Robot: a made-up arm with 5 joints.
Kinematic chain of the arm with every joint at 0, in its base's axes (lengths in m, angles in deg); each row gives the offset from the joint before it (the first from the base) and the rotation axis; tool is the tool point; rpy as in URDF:
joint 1: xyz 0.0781 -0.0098 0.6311 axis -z
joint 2: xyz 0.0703 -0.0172 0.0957 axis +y
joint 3: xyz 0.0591 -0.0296 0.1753 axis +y
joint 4: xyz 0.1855 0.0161 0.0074 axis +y
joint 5: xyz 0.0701 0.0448 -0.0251 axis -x
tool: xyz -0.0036 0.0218 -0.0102 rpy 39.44 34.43 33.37
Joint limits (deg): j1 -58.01..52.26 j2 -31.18..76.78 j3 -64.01..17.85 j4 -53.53..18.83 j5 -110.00..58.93
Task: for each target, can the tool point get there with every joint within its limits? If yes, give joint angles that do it. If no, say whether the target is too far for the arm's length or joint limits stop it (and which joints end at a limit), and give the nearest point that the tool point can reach.
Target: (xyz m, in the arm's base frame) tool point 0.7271 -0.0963 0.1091
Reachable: no: too far | nearest point 0.4781 -0.0631 0.4861 | short by 0.453 m
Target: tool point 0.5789 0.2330 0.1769
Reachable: no: too far | nearest point 0.4264 0.1590 0.4759 | short by 0.344 m
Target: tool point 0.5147 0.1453 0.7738
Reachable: yes | joints -15.20 37.00 -33.64 13.10 3.47
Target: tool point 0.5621 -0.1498 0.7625
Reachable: yes | joints 19.63 58.17 -54.16 -9.85 -71.21
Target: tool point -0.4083 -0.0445 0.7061
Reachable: no: joint limits stop it (at a limit: joint 2, joint 3, joint 4) | nearest point 0.0242 -0.0136 1.1277 | short by 0.605 m
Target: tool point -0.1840 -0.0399 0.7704
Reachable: no: joint limits stop it (at a limit: joint 2, joint 3, joint 4) | nearest point 0.0251 -0.0159 1.1272 | short by 0.414 m
